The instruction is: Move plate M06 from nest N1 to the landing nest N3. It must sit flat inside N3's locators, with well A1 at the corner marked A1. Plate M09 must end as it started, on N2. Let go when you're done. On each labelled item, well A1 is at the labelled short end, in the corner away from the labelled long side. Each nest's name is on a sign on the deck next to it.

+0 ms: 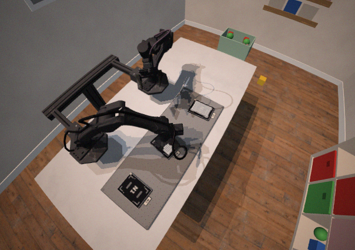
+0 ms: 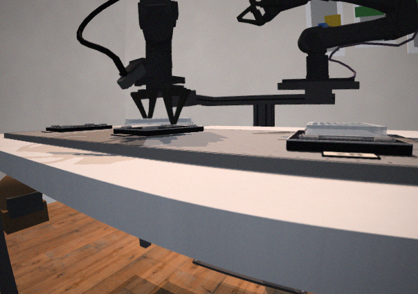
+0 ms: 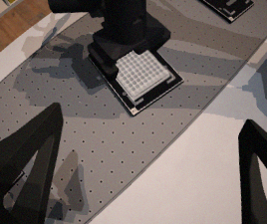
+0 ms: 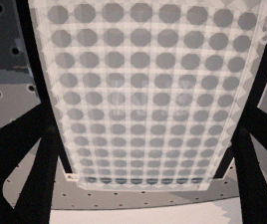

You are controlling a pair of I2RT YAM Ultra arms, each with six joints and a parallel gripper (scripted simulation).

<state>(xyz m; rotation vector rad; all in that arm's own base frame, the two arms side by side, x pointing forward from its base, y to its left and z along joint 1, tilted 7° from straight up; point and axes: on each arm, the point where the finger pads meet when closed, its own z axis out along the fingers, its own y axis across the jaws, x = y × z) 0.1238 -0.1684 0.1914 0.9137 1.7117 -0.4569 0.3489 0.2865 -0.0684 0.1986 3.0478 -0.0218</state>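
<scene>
My right gripper is now 2 cm above the N3 nest. Round my right hand: plate 5 cm ahead, 35 cm to the left, 1 cm below.
</scene>
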